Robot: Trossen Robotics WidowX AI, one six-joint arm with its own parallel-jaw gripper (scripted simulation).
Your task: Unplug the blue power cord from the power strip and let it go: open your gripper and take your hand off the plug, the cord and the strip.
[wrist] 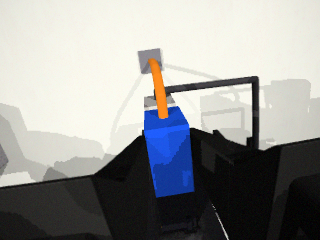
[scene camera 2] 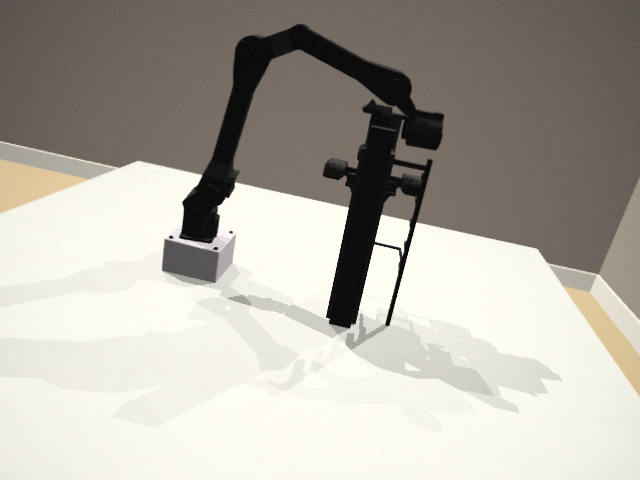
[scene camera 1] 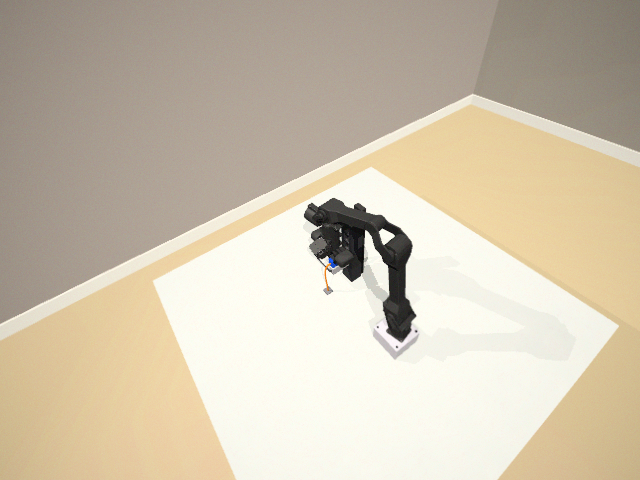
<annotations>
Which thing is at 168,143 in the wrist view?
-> A blue plug.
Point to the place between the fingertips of my gripper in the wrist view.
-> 167,138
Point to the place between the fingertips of my gripper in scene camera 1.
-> At 333,260
</annotations>
